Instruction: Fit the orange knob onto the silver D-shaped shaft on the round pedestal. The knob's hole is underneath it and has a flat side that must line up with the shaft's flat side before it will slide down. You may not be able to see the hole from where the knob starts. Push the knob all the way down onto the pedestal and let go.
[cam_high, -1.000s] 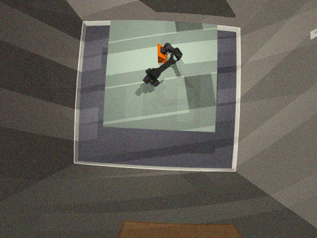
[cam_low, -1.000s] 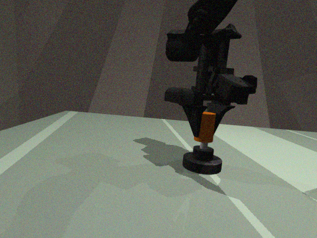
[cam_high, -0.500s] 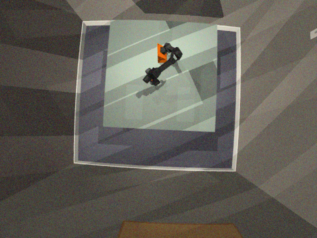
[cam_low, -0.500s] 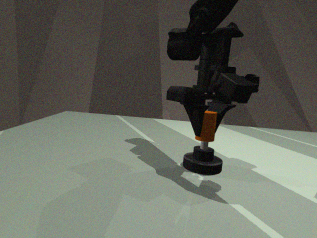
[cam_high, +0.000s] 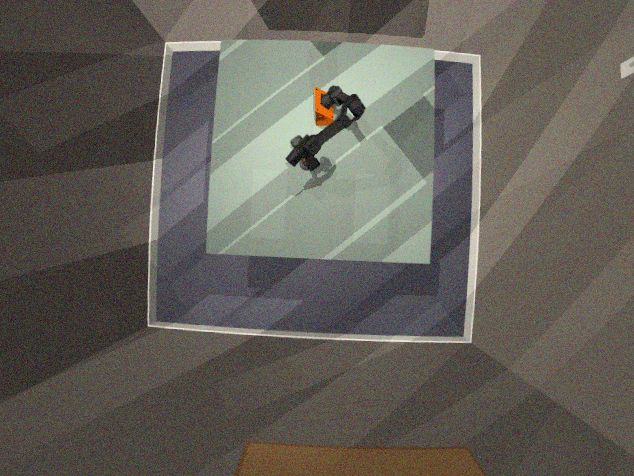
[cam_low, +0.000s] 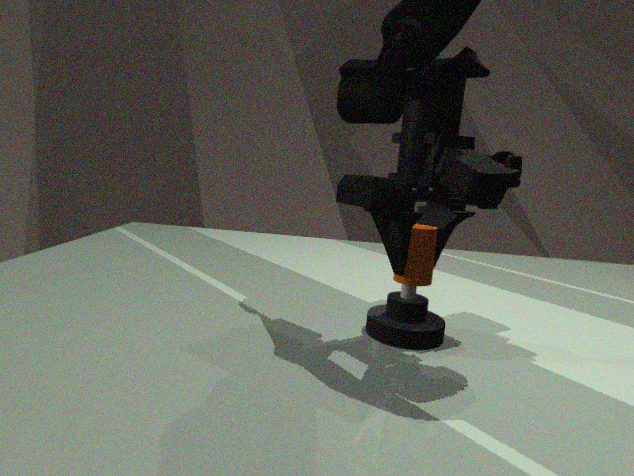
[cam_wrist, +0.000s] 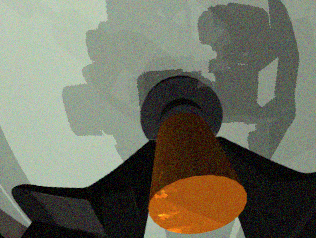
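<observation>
The round pedestal lies 4 cm below my gripper tip. Round my gripper tip: orange knob (3 cm above).
</observation>
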